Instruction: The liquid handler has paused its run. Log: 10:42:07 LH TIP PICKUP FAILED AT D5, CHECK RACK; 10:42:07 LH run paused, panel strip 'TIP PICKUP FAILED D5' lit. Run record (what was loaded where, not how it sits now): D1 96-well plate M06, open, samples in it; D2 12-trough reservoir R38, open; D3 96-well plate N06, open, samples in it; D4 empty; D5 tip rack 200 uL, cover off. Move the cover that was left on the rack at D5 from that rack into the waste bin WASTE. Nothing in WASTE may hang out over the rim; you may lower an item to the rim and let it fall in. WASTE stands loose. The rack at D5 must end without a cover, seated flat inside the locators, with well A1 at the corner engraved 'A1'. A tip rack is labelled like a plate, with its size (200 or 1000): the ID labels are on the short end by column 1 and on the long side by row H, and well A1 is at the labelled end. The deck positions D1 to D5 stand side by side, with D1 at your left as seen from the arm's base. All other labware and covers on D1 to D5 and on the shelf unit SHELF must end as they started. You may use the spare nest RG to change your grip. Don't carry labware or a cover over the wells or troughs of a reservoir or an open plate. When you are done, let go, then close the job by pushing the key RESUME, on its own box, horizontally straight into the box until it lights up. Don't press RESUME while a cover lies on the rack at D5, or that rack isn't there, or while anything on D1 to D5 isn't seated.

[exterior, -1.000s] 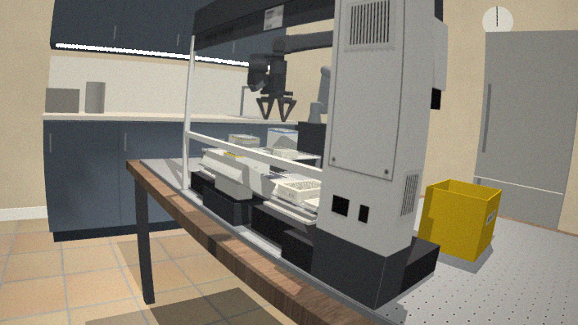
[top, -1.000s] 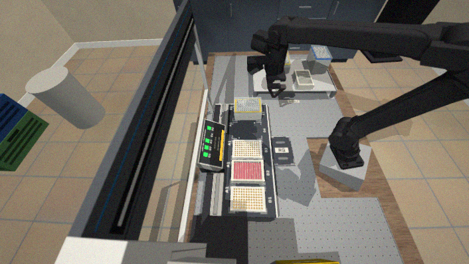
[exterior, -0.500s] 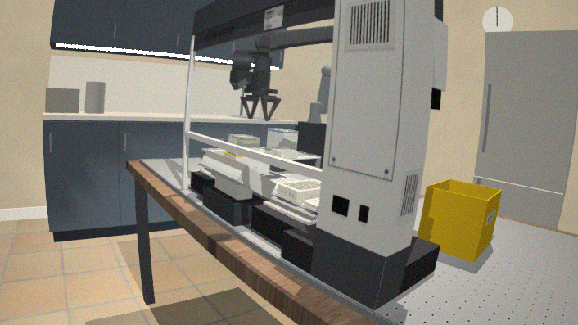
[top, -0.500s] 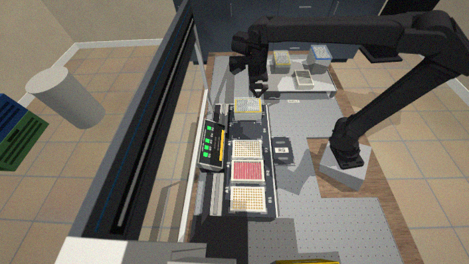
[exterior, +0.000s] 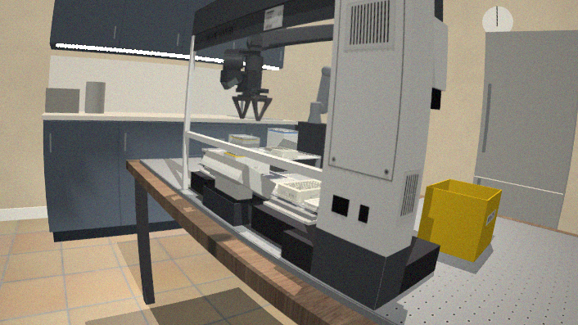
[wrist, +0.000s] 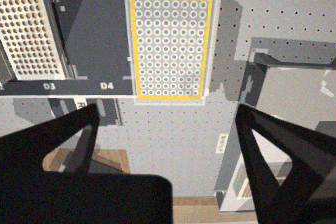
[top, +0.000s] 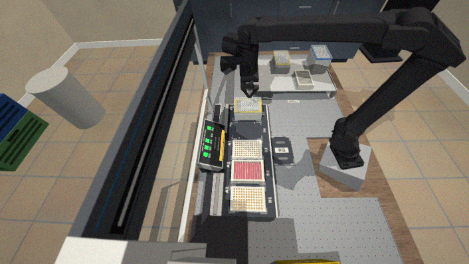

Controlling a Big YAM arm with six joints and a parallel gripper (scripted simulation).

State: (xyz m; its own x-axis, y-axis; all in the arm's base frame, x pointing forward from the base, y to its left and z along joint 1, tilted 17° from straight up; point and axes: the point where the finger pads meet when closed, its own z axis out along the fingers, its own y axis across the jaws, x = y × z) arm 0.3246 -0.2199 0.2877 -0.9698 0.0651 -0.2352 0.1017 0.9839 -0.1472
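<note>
Right now my hand is 11 cm above the clear cover. Round my hand: spare nest RG: 23 cm below, 19 cm to the left, 13 cm behind; shelf: 29 cm behind, 26 cm to the right, 17 cm below; tip rack: 13 cm below, 1 cm ahead.
</note>
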